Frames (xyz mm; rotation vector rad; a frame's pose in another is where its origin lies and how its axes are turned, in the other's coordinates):
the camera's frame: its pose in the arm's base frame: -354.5 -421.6 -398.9 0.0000 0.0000 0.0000
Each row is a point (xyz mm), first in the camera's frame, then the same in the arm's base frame.
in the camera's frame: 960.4 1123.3 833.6
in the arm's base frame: 605.9 701.7 434.7
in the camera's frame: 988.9 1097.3 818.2
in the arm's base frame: 634.4 675.7 419.3
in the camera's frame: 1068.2 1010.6 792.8
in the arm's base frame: 713.7 589.0 393.9
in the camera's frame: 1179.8 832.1 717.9
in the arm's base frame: 825.3 410.5 319.0
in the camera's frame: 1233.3 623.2 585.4
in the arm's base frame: 878.8 201.6 186.5
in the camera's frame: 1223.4 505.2 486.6
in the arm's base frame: 868.9 83.6 87.7
